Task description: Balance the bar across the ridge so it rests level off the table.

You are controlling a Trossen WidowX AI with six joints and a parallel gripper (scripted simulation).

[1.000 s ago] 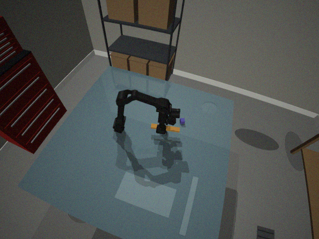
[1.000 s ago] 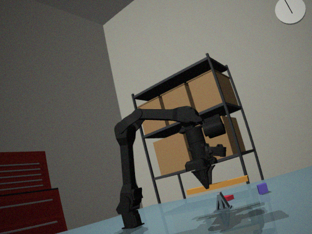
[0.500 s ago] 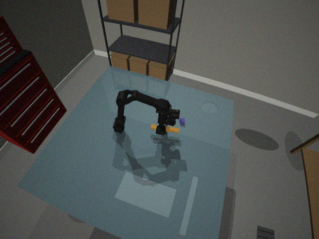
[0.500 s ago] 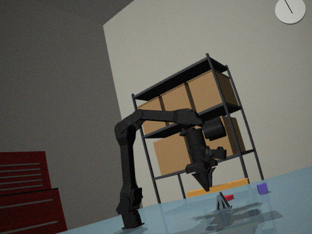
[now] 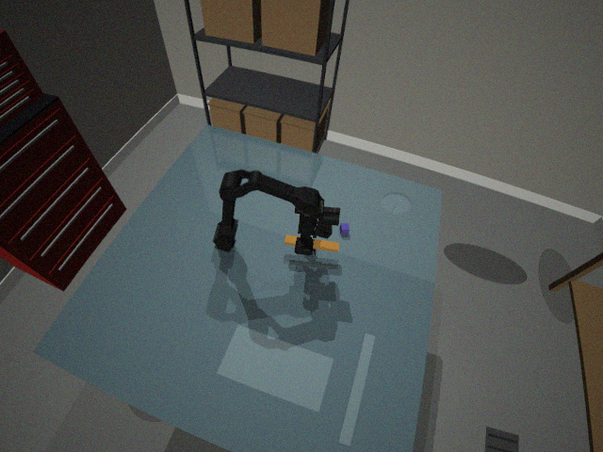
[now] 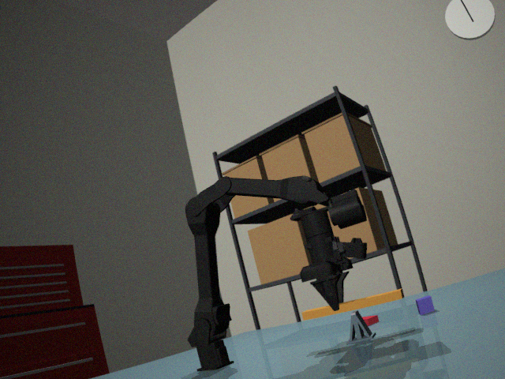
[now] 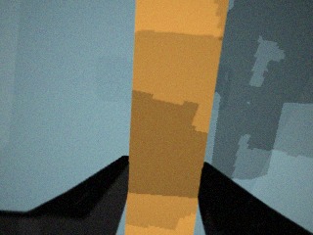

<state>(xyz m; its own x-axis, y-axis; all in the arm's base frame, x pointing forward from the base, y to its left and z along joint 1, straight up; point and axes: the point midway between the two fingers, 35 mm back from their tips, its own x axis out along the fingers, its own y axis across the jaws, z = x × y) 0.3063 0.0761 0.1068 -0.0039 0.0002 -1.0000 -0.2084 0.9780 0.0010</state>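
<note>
The orange bar is 30 mm ahead of my gripper tip and 10 mm to the left of it. Round my gripper tip: red block (190 mm to the left, 60 mm below, 40 mm behind); then purple cube (160 mm to the left, 130 mm ahead, 60 mm below).
</note>
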